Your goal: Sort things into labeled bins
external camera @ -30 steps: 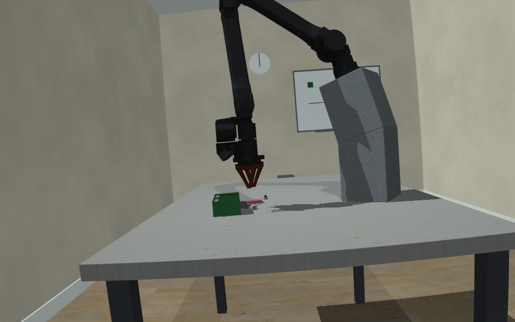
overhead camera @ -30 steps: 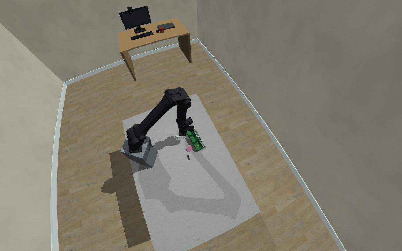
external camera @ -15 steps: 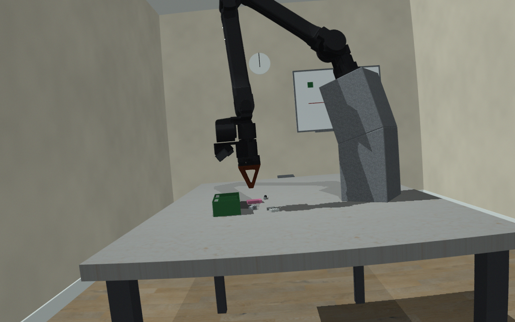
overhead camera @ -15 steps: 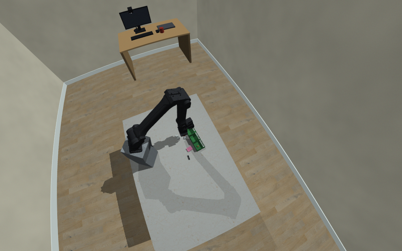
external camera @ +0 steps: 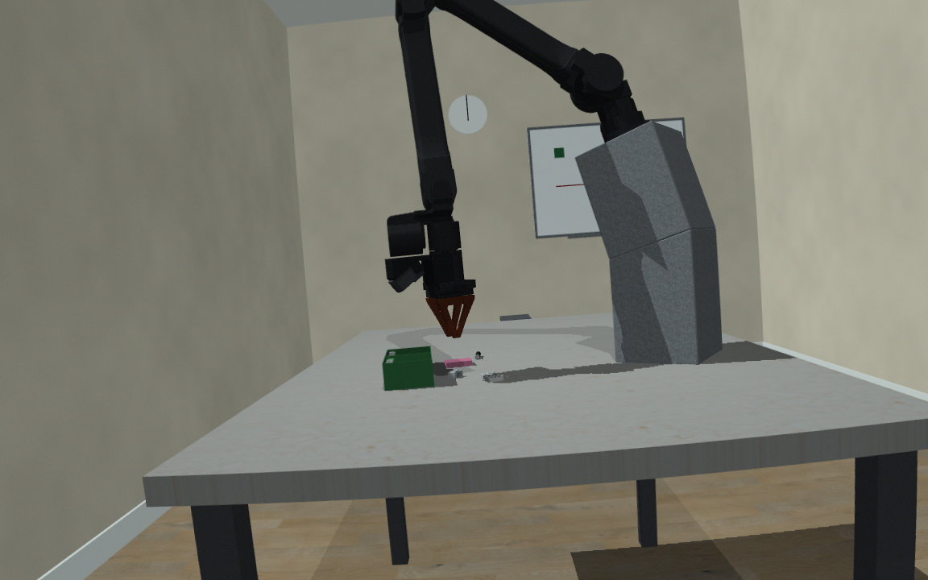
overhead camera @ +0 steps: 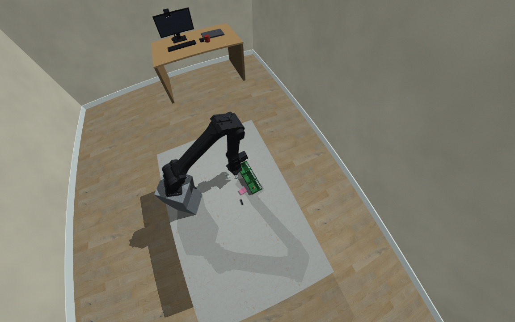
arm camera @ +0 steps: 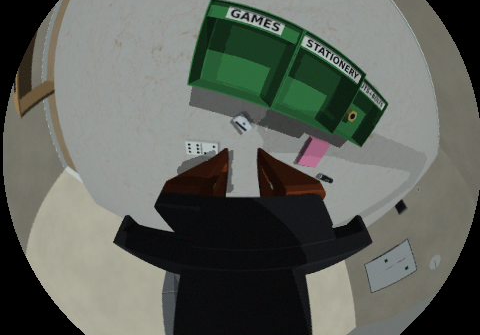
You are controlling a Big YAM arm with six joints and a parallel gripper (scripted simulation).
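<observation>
Right now the grey-white piece is 7 cm below my hand. The rest, counted from my hand: pink eraser 12 cm to the right, 8 cm below, 2 cm ahead; then brass nut 12 cm to the right, 11 cm ahead, 7 cm below; then white domino 8 cm below, 7 cm behind, 3 cm to the left.
</observation>
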